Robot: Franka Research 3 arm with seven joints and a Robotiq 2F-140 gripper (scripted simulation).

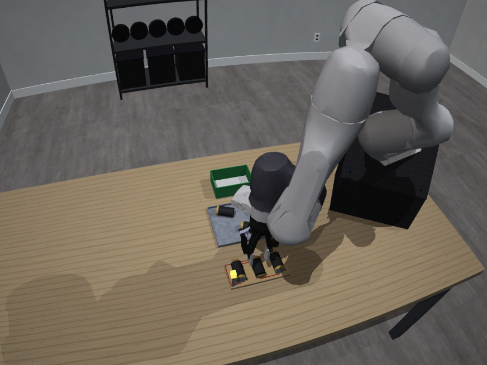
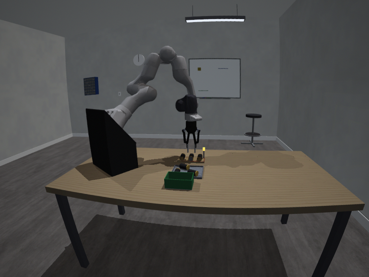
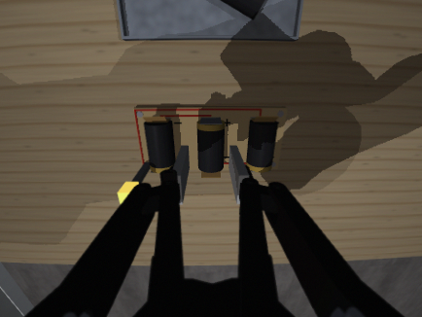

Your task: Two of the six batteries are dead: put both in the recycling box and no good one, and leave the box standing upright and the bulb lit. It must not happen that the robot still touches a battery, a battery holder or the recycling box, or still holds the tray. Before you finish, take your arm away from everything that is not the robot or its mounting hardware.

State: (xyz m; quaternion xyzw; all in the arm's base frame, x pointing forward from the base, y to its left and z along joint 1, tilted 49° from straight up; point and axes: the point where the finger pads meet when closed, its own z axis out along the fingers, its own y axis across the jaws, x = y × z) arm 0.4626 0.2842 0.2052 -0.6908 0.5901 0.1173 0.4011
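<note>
Right now my hand is 90 mm above the wooden holder board. The rest, counted from my hand: grey tray: 200 mm to the right, 90 mm below, 60 mm ahead; then bulb: 70 mm ahead, 60 mm to the left, 20 mm below; then thin post: 70 mm ahead, 60 mm to the left, 60 mm below.
</note>
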